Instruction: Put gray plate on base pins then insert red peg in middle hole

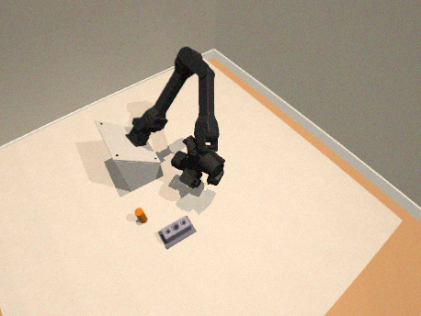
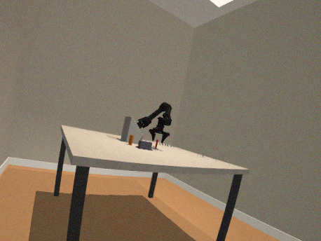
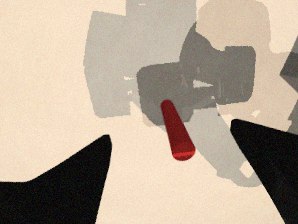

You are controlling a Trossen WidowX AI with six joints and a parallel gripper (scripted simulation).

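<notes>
Right now the red peg is 20 mm below my gripper tip. Round my gripper tip: orange cylinder (40 mm behind, 240 mm to the right, 20 mm below); gray plate (80 mm ahead, 180 mm to the right, 10 mm below); base (80 mm ahead, 180 mm to the right, 50 mm below).
</notes>
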